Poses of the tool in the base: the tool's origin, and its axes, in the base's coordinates. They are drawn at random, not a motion.
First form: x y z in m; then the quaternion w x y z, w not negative.
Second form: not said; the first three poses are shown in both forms.
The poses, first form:
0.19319 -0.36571 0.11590 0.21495 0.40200 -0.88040 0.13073
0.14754 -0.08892 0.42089 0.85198 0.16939 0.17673 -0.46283
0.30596 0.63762 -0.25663 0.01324 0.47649 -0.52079 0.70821
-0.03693 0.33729 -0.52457 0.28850 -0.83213 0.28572 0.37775
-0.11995 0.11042 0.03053 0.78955 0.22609 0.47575 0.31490
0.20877 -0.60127 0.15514 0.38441 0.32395 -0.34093 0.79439
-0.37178 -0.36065 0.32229 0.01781 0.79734 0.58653 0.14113
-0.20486 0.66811 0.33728 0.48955 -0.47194 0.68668 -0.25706
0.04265 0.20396 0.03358 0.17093 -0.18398 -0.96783 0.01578
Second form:
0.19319 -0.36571 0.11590 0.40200 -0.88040 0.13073 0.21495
0.14754 -0.08892 0.42089 0.16939 0.17673 -0.46283 0.85198
0.30596 0.63762 -0.25663 0.47649 -0.52079 0.70821 0.01324
-0.03693 0.33729 -0.52457 -0.83213 0.28572 0.37775 0.28850
-0.11995 0.11042 0.03053 0.22609 0.47575 0.31490 0.78955
0.20877 -0.60127 0.15514 0.32395 -0.34093 0.79439 0.38441
-0.37178 -0.36065 0.32229 0.79734 0.58653 0.14113 0.01781
-0.20486 0.66811 0.33728 -0.47194 0.68668 -0.25706 0.48955
0.04265 0.20396 0.03358 -0.18398 -0.96783 0.01578 0.17093

